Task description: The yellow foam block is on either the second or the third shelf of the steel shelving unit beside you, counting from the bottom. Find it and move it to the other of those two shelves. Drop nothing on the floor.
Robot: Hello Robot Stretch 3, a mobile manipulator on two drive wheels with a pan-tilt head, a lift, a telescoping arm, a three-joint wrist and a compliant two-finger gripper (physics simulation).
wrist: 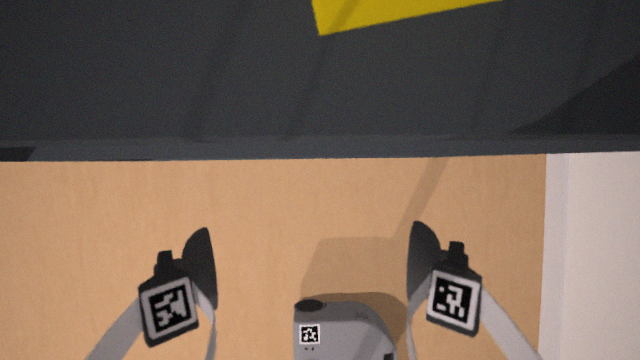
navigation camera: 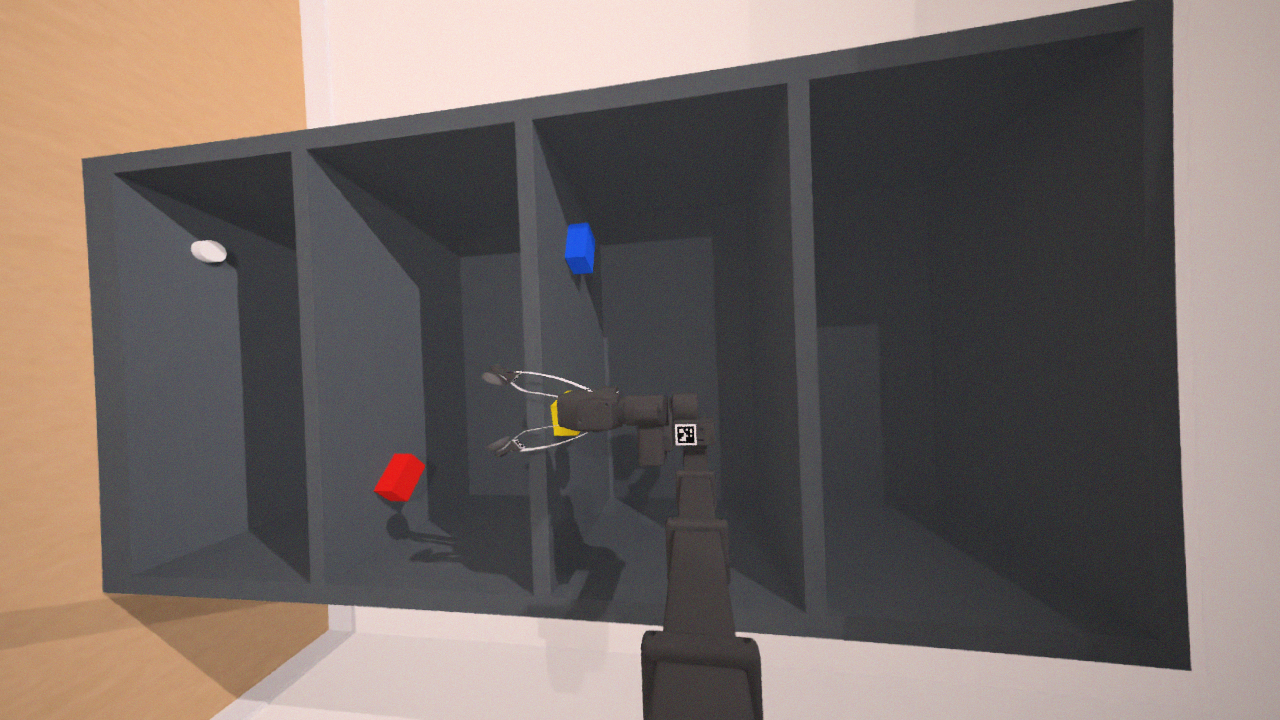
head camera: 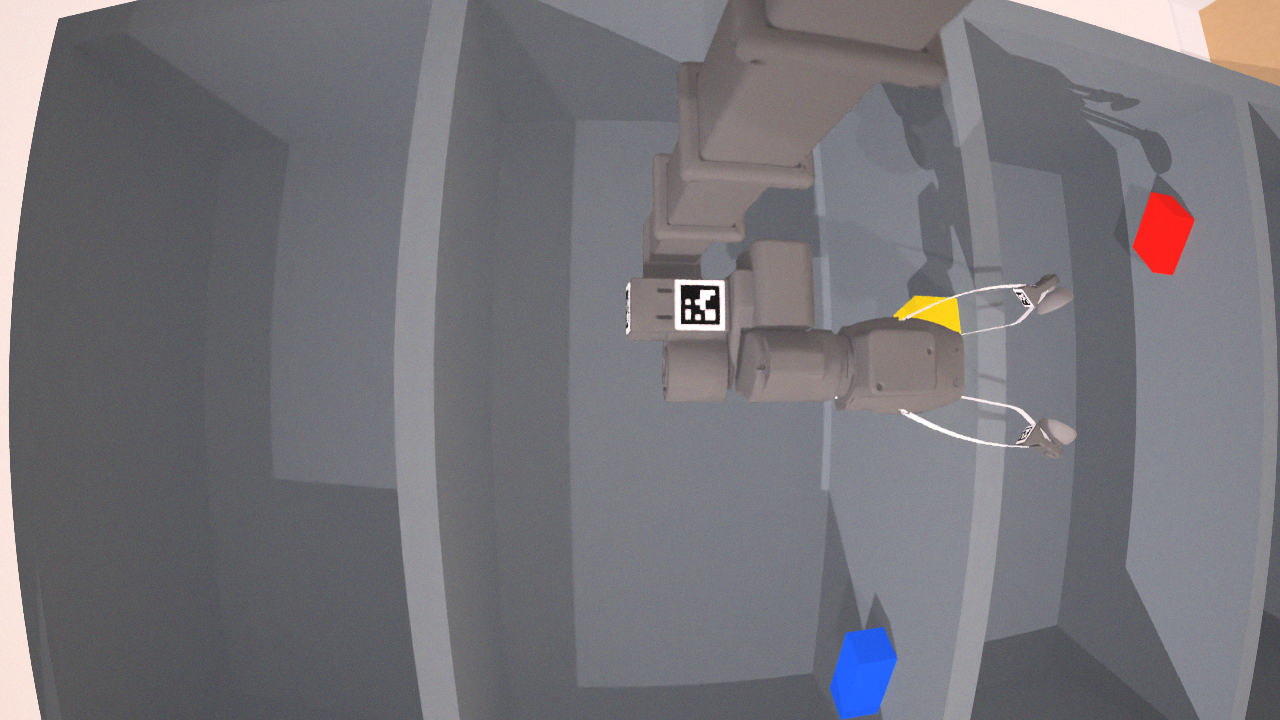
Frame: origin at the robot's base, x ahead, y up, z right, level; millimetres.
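Where they show: gripper, fingertip midpoint: (wrist: 312, 251) (navigation camera: 486, 411) (head camera: 1072, 366); robot's base, link origin: (wrist: 310, 346).
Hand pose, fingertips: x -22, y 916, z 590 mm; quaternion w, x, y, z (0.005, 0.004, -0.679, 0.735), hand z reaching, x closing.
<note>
Each offset is from my fingertips to the top centre of the thing.
The yellow foam block {dx -25, dy +120, dz +137 mm} (head camera: 932, 312) (navigation camera: 561, 425) (wrist: 380, 12) sits on the third shelf from the bottom, near its front edge. It is partly hidden behind my gripper in the head and navigation views, and cut off by the top edge of the wrist view. My gripper (head camera: 1056, 367) (navigation camera: 497, 411) (wrist: 312, 251) is open and empty. It points down in front of the shelving unit (head camera: 982, 537) (navigation camera: 527, 268) (wrist: 250, 149), with its palm in front of the block and its fingertips lower than the third shelf's front edge.
A blue block {dx +326, dy +120, dz +242 mm} (head camera: 863, 671) (navigation camera: 580, 248) is on the third shelf, toward one side. A red block {dx -186, dy -337, dz +221 mm} (head camera: 1161, 232) (navigation camera: 399, 477) is on the second shelf. A white rounded object {dx +377, dy -816, dz +194 mm} (navigation camera: 208, 251) is on the bottom shelf. My base (wrist: 345, 330) shows on the floor below the gripper.
</note>
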